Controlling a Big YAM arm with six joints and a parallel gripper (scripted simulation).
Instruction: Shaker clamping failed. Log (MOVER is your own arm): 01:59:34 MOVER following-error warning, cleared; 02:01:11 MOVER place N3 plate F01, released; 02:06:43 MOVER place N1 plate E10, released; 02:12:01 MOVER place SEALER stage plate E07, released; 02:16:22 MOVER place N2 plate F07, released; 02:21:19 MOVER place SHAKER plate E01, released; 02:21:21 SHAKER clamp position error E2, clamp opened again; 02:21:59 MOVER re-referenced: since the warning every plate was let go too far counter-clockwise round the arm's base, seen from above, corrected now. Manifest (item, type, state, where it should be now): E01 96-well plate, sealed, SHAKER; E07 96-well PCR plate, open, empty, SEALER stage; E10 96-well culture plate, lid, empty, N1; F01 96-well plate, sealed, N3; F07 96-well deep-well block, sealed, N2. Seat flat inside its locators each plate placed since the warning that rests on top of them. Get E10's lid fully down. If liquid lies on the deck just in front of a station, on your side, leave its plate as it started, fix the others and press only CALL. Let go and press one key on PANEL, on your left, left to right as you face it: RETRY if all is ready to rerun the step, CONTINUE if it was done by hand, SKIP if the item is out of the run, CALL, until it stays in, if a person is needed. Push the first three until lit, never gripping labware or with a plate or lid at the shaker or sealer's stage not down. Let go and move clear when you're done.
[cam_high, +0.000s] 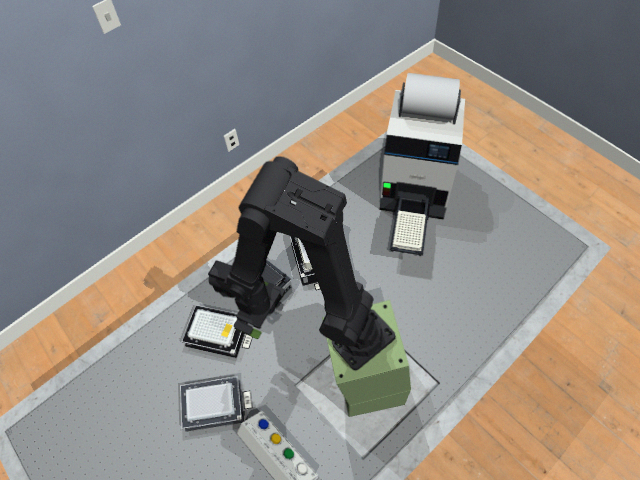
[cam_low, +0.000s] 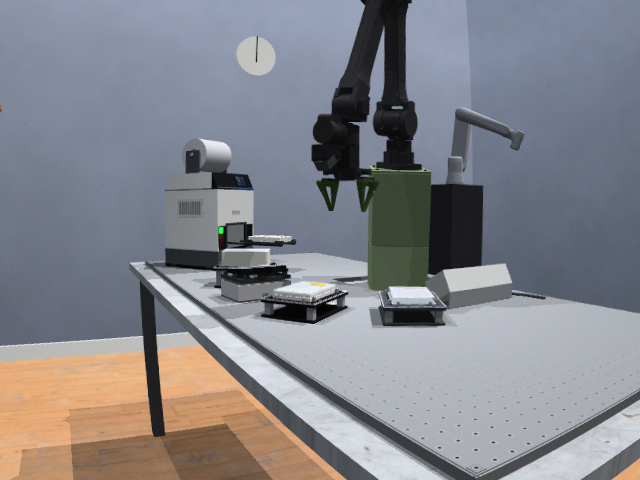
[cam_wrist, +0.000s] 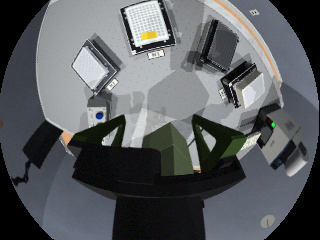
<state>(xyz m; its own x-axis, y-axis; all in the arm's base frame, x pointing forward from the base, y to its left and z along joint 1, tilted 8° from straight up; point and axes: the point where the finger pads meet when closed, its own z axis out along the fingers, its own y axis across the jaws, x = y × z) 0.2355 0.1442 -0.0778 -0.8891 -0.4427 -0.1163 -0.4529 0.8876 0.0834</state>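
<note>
Right now the dark sealed plate is 200 mm ahead of my hand, 150 mm below it and 90 mm to the right of it. Also, from my hand: white deep-well block 270 mm to the right, 170 mm ahead, 140 mm below; film roll 730 mm to the right, 200 mm ahead, 180 mm above.
</note>
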